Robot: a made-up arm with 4 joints.
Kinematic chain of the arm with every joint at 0, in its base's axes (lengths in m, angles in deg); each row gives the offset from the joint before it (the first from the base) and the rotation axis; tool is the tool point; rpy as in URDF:
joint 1: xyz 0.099 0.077 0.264 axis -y
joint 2: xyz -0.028 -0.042 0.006 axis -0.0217 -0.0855 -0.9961
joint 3: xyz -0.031 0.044 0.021 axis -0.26 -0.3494 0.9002
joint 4: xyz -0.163 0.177 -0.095 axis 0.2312 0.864 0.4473
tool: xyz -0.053 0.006 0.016 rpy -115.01 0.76 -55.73
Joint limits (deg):
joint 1: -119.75..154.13
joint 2: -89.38..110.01
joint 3: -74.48..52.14
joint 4: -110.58..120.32
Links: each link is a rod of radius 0.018 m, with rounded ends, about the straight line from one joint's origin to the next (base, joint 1, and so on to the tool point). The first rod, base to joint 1, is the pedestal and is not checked.
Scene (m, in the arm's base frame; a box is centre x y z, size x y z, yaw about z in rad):
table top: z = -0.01
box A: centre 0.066 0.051 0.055 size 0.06 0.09 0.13 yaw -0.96
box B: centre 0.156 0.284 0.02 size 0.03 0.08 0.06 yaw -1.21
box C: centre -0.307 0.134 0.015 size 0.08 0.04 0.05 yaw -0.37
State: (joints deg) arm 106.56 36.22 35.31 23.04
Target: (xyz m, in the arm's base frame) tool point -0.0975 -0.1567 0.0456
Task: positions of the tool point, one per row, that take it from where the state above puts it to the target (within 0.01 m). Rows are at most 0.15 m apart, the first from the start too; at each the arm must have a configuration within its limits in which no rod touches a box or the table.
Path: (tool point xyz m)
1: 0.2108 0.2860 0.1073
2: 0.1716 0.3118 0.1340
3: 0.1578 0.3264 0.1701
4: 0.1695 0.3292 0.2015
5: 0.1999 0.3196 0.2157
6: 0.0882 0.3275 0.1522
7: -0.0165 0.2823 0.0982
8: -0.0939 0.1943 0.0608
9: -0.1300 0.0815 0.0440
10: -0.1386 0.0266 0.0341
11: -0.1362 -0.0335 0.0296
12: -0.1224 -0.0958 0.0328
13: -0.0975 -0.1567 0.0456

